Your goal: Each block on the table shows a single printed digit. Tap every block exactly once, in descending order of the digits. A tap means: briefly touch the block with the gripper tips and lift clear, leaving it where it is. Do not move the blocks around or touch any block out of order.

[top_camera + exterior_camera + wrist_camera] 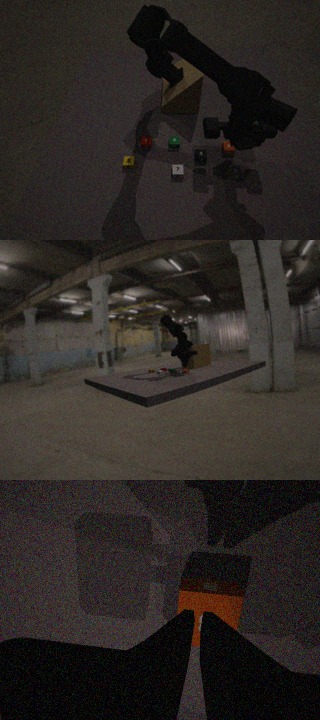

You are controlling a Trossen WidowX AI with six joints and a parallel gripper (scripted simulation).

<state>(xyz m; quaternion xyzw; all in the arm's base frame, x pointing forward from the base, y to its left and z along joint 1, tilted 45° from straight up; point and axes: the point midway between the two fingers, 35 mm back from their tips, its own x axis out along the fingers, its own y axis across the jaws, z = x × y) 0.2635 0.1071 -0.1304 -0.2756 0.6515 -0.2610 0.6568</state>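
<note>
Right now my gripper tip is 30 mm above the orange block, 10 mm to the left of it and 10 mm past it. Round my gripper tip: green block: 180 mm to the right, 30 mm below, 30 mm behind; black block: 90 mm to the right, 30 mm below, 20 mm ahead; grey block: 80 mm ahead, 30 mm below.
</note>
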